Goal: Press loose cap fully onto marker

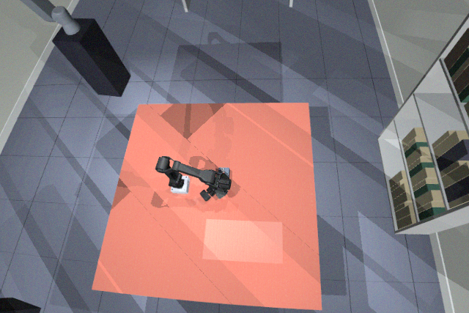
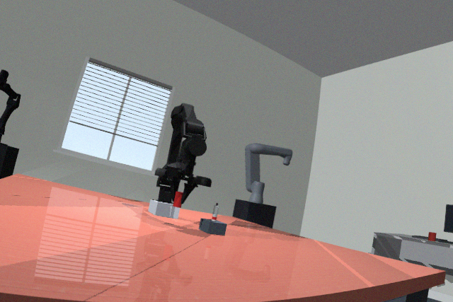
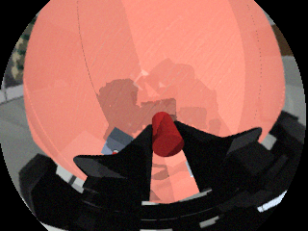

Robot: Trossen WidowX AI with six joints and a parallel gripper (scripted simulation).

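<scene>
Right now my gripper tip is 14 cm to the right of the grey holder block and 6 cm above it. Round my gripper tip: red marker cap (1 cm above).
</scene>
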